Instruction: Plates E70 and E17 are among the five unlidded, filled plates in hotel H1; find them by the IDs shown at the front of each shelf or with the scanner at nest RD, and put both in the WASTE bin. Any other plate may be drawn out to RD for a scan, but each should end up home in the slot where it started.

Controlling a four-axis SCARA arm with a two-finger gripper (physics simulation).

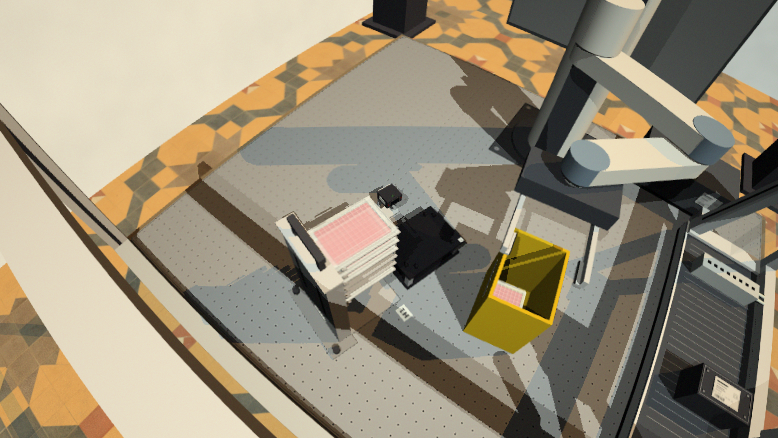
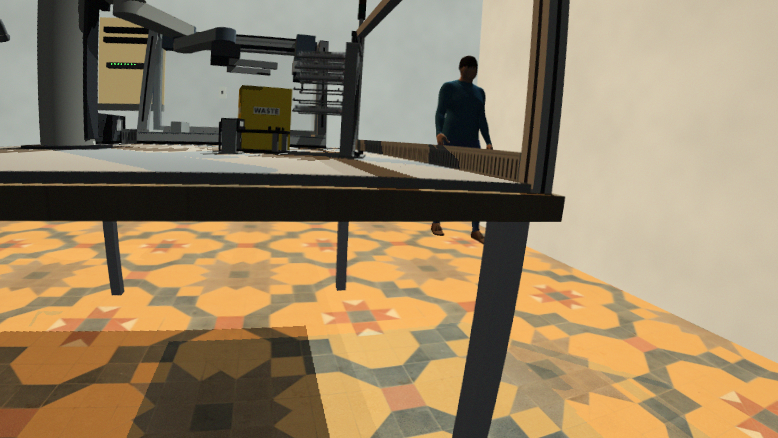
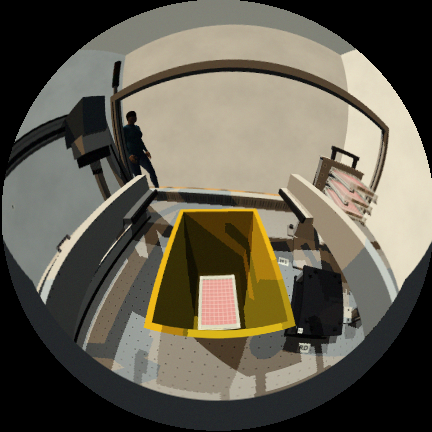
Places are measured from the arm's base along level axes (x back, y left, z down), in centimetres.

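Pixels of known places: gripper, between the fingertips: [image 1: 543, 267] [image 2: 273, 69] [image 3: 217, 180]; arm's base, origin of its link: [image 1: 548, 148].
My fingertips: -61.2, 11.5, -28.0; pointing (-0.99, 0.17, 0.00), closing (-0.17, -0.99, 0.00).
Observation:
Ahead of a thing's pixels: the offset from my fingertips to its top centre, as dx, dy, dz. "spot": to the spot under its first point.
My gripper [image 1: 545, 258] [image 2: 271, 69] [image 3: 217, 180] is open and empty, its fingers spread above the yellow WASTE bin @[+2.4, -0.5, +6.7] [image 1: 503, 329] [image 2: 265, 97] [image 3: 175, 331]. A pink filled plate @[+2.7, -0.3, +24.7] [image 1: 509, 293] [image 3: 219, 304] lies inside the bin, near one end; its ID cannot be read. Hotel H1 [image 1: 329, 280] [image 2: 348, 103] holds a stack of plates, with a pink filled plate @[-13.3, -28.6, -0.1] [image 1: 353, 231] on top. The shelf IDs are not legible. The black nest RD @[+3.7, -23.7, +19.7] [image 1: 430, 244] [image 3: 320, 300] stands between the hotel and the bin, with no plate on it.
A small black device @[+8.7, -36.4, +18.3] [image 1: 389, 194] stands beside the nest and hotel. The arm's column [image 2: 62, 76] is behind the gripper. A grey machine bed with a black box @[spot: +7.0, +43.2, +14.7] [image 1: 713, 391] lies past the bin. A person [image 2: 462, 111] [image 3: 135, 142] stands beyond the table.

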